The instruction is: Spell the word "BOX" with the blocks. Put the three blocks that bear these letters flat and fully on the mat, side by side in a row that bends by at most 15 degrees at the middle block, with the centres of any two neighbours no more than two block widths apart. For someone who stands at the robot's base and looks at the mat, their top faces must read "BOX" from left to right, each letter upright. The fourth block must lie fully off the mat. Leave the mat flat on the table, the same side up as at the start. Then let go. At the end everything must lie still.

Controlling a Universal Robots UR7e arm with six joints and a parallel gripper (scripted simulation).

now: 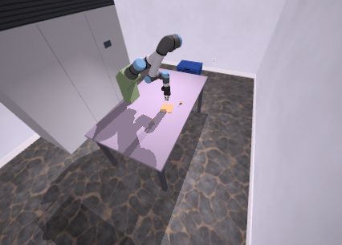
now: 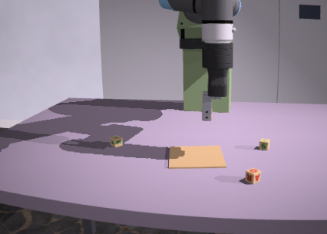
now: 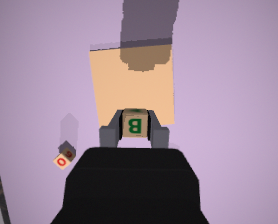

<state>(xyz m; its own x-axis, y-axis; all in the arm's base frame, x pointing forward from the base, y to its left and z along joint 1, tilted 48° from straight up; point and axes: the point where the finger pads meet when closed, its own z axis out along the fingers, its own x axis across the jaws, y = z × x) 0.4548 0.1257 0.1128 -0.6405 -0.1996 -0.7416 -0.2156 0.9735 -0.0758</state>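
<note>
The mat is 10 mm ahead of my hand, 20 mm to the right of it and 120 mm below it.
</note>
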